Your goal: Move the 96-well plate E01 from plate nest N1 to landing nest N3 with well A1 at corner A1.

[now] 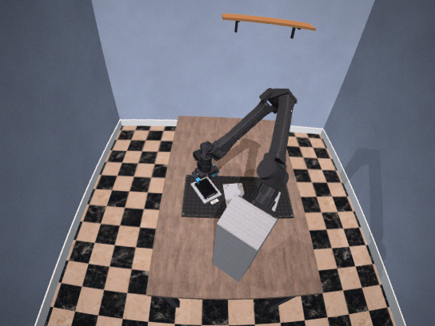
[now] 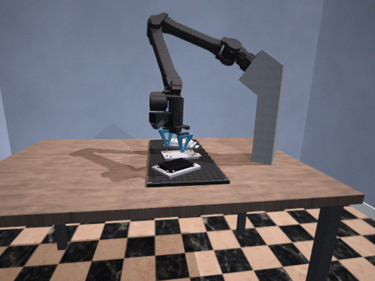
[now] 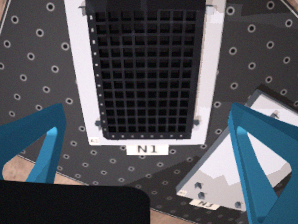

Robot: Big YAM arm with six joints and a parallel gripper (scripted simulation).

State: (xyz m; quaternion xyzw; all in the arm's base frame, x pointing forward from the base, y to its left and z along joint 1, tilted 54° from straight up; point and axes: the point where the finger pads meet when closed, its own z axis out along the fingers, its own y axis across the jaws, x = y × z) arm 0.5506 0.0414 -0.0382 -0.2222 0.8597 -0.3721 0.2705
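Now: hand 10 mm past the black 96-well plate and 70 mm above it. Round my hand: white nest: 10 mm behind, 90 mm below; nest label: 100 mm behind, 20 mm to the right, 90 mm below; white well plate: 190 mm behind, 330 mm to the right, 70 mm below.
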